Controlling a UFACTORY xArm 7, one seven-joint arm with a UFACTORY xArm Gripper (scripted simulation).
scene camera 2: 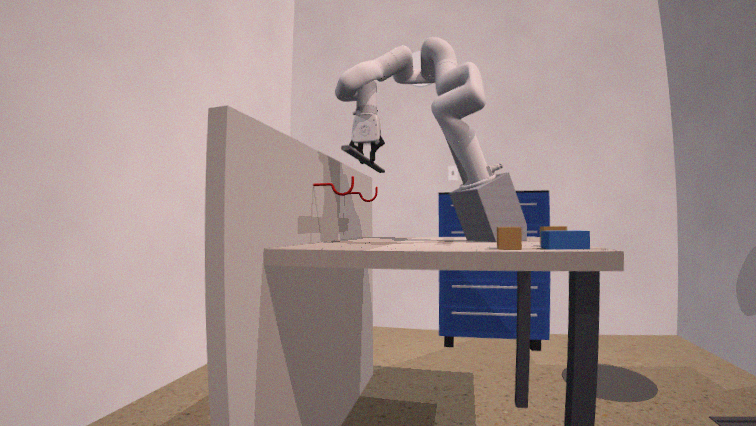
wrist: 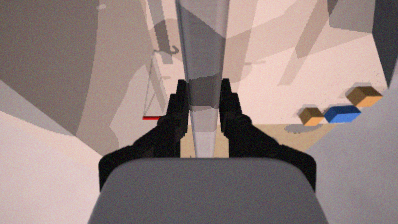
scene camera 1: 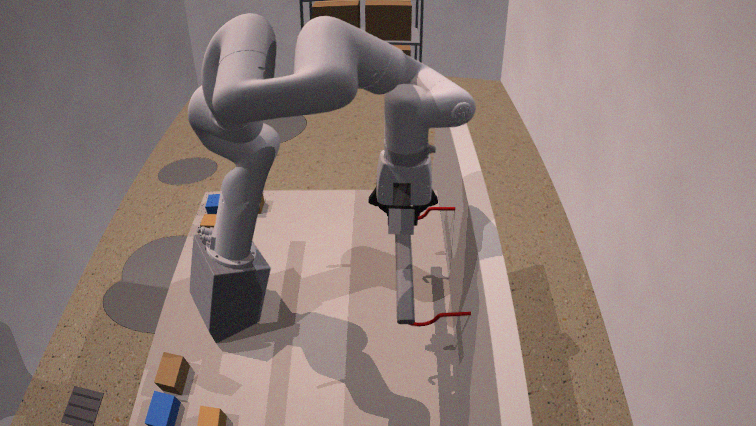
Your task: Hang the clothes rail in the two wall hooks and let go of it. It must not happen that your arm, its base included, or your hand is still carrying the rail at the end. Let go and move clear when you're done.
Labels:
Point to a clothes rail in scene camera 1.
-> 404,272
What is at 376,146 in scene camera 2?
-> My gripper.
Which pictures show my gripper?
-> Scene camera 2, the wrist view and scene camera 1: all of them.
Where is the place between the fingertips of my gripper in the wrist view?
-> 203,91

